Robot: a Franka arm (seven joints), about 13 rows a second.
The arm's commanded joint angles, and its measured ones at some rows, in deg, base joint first. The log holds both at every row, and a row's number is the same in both.
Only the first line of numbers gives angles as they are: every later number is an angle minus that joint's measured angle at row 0.
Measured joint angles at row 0:
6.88 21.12 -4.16 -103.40 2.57 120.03 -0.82
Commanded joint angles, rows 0 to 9:
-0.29 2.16 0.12 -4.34 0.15 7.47 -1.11
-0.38 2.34 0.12 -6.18 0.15 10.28 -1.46
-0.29 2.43 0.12 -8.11 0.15 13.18 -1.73
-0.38 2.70 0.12 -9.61 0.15 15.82 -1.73
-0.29 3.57 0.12 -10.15 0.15 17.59 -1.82
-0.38 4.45 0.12 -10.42 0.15 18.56 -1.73
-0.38 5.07 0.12 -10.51 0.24 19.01 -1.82
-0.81 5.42 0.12 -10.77 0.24 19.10 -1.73
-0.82 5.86 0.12 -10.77 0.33 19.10 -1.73
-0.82 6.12 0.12 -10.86 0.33 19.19 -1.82
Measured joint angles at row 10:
-0.13 5.94 -0.17 -10.18 0.00 18.03 -0.40
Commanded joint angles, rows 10 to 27:
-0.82 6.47 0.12 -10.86 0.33 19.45 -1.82
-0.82 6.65 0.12 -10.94 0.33 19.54 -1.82
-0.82 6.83 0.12 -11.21 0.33 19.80 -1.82
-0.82 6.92 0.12 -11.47 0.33 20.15 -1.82
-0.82 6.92 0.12 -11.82 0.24 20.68 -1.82
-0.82 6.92 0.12 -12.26 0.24 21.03 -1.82
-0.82 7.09 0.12 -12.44 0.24 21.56 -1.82
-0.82 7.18 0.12 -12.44 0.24 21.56 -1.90
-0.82 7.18 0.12 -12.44 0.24 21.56 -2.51
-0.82 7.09 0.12 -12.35 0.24 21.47 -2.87
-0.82 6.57 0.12 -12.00 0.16 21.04 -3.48
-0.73 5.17 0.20 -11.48 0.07 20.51 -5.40
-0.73 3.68 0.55 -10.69 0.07 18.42 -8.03
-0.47 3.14 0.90 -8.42 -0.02 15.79 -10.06
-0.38 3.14 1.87 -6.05 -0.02 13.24 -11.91
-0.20 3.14 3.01 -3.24 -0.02 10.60 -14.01
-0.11 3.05 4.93 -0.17 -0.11 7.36 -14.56
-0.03 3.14 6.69 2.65 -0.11 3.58 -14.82
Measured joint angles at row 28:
0.03 3.13 3.79 -2.27 0.00 9.48 -13.12
